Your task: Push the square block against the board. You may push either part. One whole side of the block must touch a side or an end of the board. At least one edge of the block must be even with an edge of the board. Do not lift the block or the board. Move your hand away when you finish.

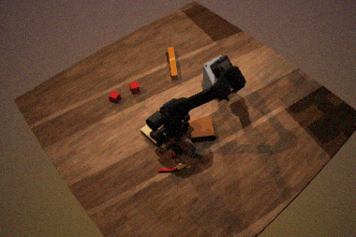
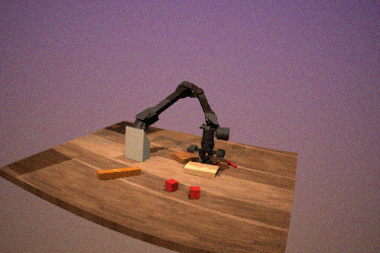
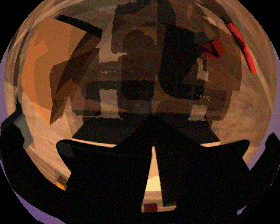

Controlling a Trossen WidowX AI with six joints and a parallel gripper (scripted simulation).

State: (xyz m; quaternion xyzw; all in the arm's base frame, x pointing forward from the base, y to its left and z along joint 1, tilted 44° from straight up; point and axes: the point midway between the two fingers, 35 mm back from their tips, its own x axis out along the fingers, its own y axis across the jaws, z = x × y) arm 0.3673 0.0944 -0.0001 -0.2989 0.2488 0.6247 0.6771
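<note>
My gripper tip is now 6 cm to the left of the tan block and 1 cm below it. Round my gripper tip: thin red stick 12 cm ahead, 11 cm to the left; then long orange bar 34 cm to the right, 32 cm behind, 1 cm above; then orange-brown square block 13 cm behind, 6 cm to the left, 1 cm above.
</note>
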